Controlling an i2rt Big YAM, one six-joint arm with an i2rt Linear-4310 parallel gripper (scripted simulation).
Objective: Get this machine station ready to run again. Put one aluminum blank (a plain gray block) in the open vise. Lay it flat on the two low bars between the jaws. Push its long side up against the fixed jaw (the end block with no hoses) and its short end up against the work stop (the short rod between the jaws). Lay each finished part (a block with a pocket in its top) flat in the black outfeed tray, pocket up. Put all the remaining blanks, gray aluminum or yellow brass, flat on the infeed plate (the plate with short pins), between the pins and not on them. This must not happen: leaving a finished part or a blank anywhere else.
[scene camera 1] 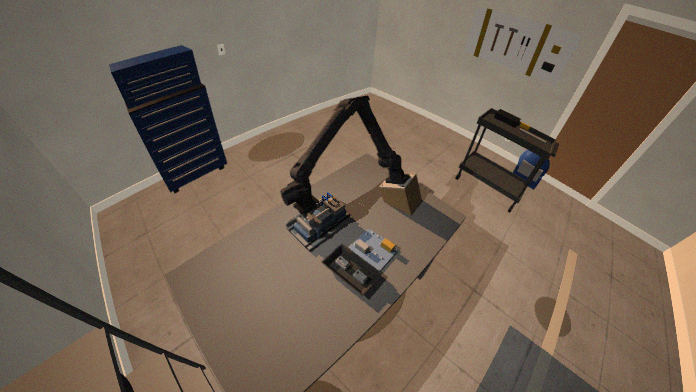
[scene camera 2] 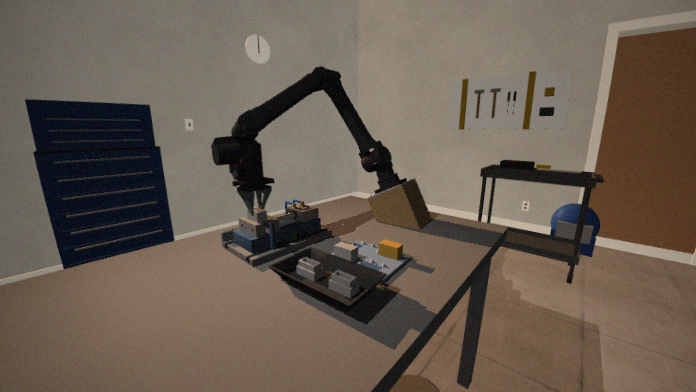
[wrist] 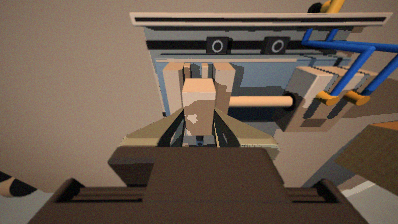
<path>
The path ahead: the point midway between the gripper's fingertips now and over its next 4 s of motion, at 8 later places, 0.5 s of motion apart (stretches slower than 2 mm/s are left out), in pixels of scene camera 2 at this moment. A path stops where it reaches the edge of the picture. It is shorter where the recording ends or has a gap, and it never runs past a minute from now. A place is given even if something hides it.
The gripper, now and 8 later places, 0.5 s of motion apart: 256,212; 257,213; 257,214; 257,214; 256,214; 258,211; 255,198; 255,193; 256,192
</path>
